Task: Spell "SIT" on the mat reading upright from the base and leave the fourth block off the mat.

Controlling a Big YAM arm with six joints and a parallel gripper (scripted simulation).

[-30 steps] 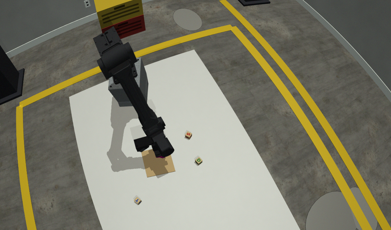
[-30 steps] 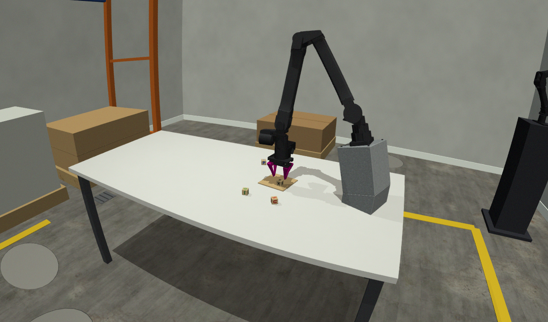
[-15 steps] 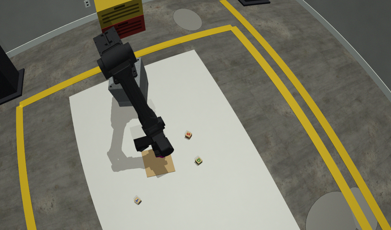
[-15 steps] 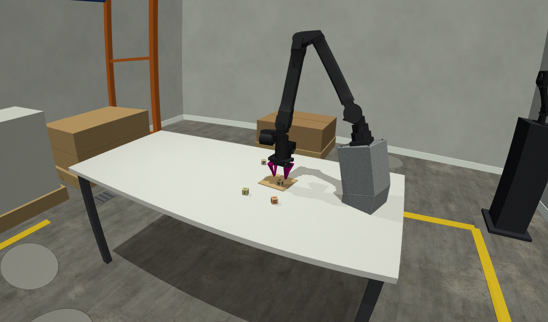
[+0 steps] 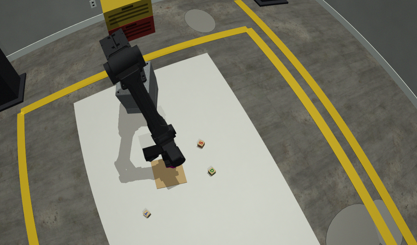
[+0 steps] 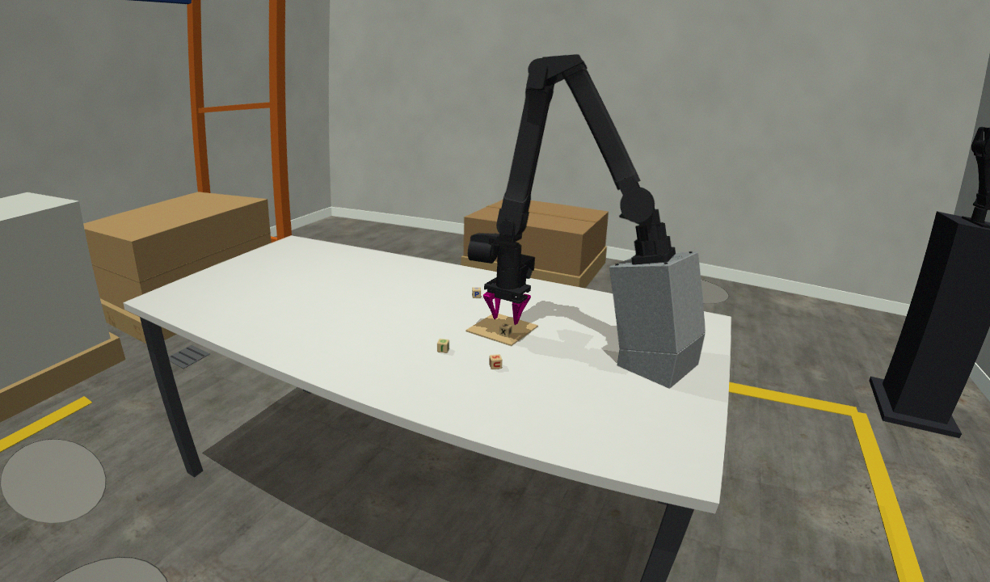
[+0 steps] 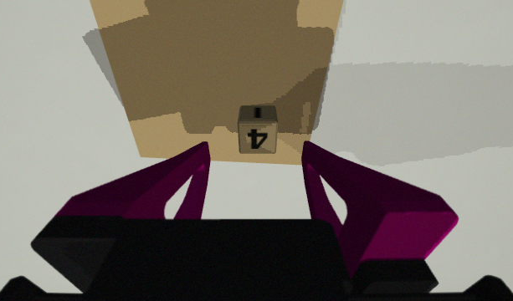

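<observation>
The I block is 3 cm below my hand. Also, from my hand: S block (5 cm behind, 15 cm to the left, 4 cm below); D block (9 cm ahead, 15 cm to the left, 4 cm below); tan mat (2 cm ahead, 3 cm to the right, 5 cm below).
</observation>
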